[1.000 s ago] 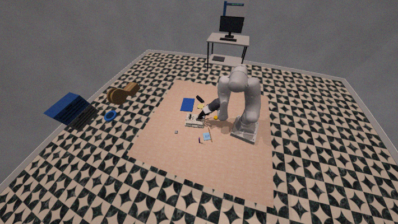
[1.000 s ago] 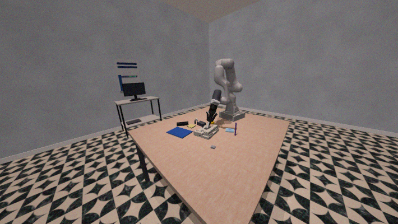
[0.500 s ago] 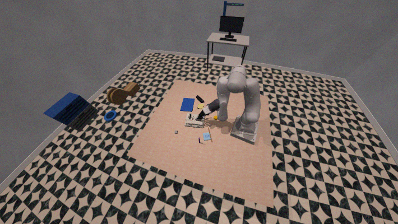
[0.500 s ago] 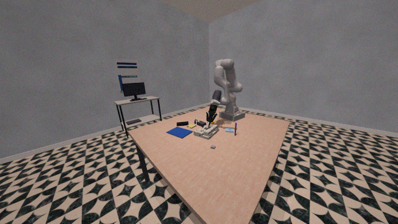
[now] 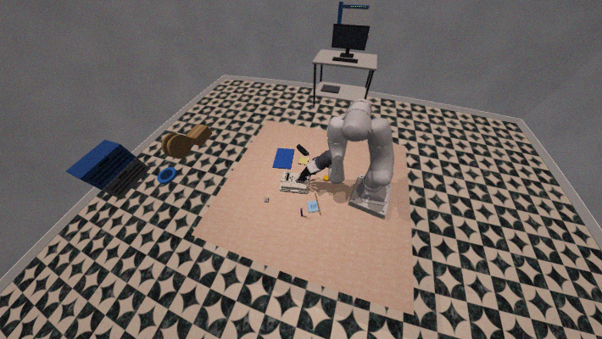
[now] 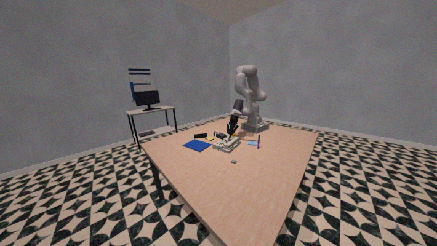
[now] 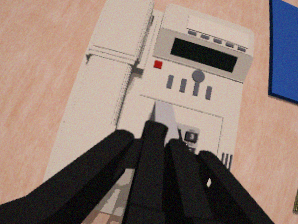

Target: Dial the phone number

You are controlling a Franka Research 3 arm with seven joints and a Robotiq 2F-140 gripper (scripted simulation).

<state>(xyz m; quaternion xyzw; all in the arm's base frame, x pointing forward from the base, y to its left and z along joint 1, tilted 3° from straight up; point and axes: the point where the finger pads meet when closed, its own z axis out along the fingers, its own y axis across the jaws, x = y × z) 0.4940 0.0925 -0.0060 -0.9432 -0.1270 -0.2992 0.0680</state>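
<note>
My gripper is now 6 cm to the right of the handset, 2 cm above it and 1 cm short of it. The rest, counted from my hand: pencil (20 cm behind, 11 cm to the left, 5 cm below); then purple pen (23 cm to the left, 13 cm behind); then yellow disc (18 cm behind, 13 cm to the right, 6 cm below).
</note>
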